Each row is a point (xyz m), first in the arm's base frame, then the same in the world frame.
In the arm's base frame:
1: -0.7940 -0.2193 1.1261
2: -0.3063 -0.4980 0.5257
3: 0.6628 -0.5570 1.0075
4: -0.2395 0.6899 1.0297
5: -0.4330 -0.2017 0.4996
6: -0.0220 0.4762 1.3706
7: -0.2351 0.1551 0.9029
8: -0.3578 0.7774 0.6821
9: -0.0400 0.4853 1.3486
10: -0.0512 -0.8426 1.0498
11: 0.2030 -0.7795 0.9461
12: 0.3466 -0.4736 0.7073
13: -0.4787 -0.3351 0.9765
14: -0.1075 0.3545 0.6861
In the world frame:
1: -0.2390 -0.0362 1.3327
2: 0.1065 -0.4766 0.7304
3: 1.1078 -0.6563 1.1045
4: 0.4451 0.7315 1.0393
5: 0.0303 -0.1674 0.6743
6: 0.6673 0.5257 1.3821
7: 0.3400 0.1939 0.9947
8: 0.2971 0.7948 0.6979
9: 0.6483 0.5352 1.3611
10: 0.3679 -0.7936 1.2686
11: 0.6125 -0.7936 1.1289
12: 0.7725 -0.5534 0.8323
13: 0.0282 -0.2278 1.1680
14: 0.4691 0.3361 0.7376

